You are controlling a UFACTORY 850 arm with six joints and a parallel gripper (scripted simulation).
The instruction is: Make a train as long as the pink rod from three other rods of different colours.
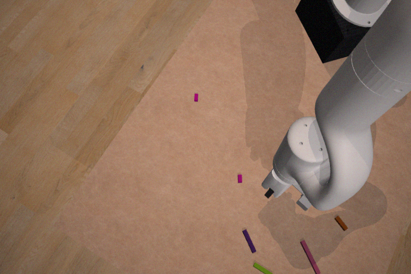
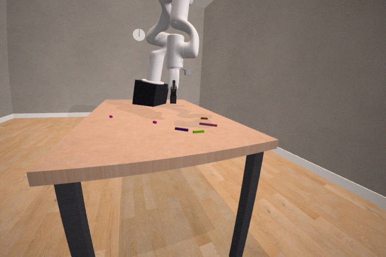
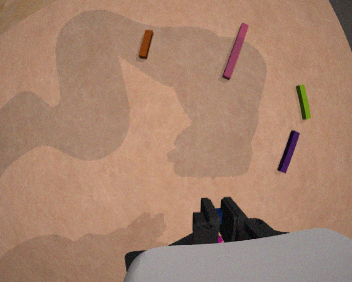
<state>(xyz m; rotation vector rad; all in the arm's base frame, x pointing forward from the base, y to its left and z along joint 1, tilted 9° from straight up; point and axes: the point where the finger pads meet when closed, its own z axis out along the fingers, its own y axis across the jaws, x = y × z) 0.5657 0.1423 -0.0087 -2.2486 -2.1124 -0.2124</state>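
Right now my hand is 13 cm short of the purple rod, 3 cm to the right of it and 12 cm above it. The rest, counted from my hand: lime rod (16 cm ahead, 10 cm to the left, 12 cm below); blue rod (2 cm below); pink rod (6 cm ahead, 18 cm to the left, 12 cm below).
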